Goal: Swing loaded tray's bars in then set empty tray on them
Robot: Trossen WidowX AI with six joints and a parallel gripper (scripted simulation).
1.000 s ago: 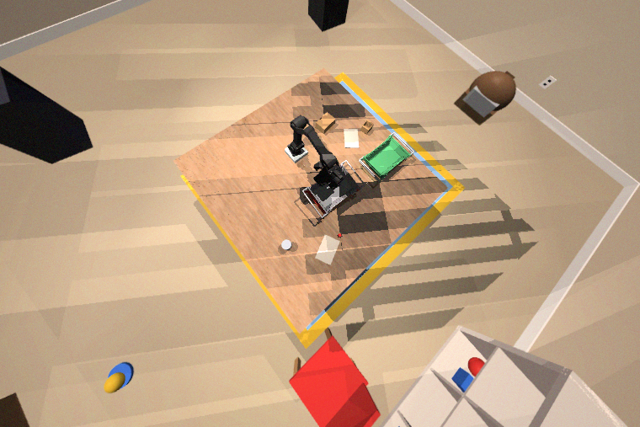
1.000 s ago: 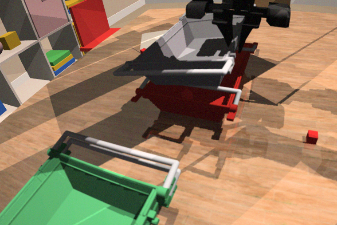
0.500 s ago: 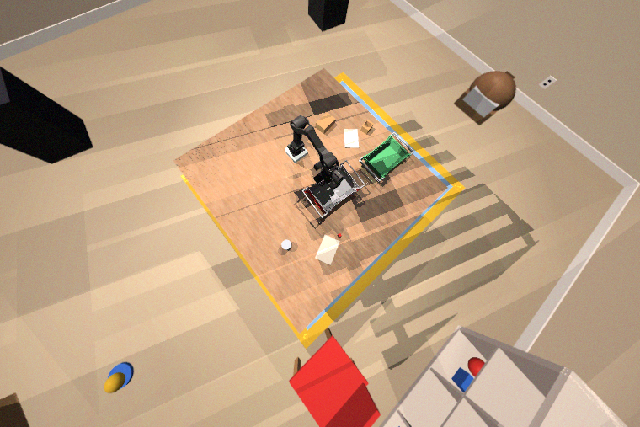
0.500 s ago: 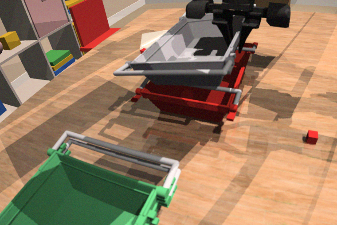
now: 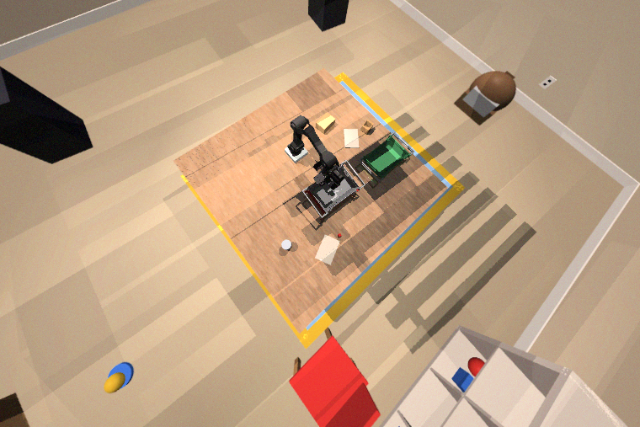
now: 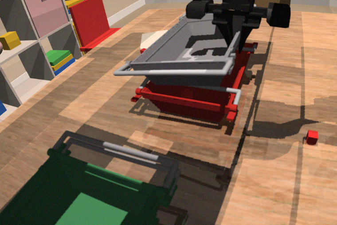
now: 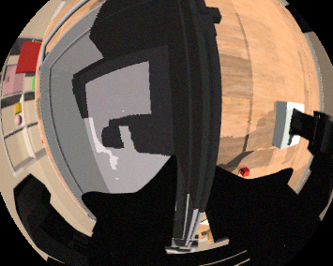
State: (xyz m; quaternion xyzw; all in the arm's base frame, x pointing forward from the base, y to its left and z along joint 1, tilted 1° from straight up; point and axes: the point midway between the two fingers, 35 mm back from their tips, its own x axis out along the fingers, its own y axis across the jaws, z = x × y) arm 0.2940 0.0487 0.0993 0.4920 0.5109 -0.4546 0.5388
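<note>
The grey tray is 80 mm ahead of my gripper tip, 20 mm above it and 10 mm to the left of it. Round my gripper tip: grey cylinder (390 mm to the right, 210 mm ahead, 60 mm below).
</note>
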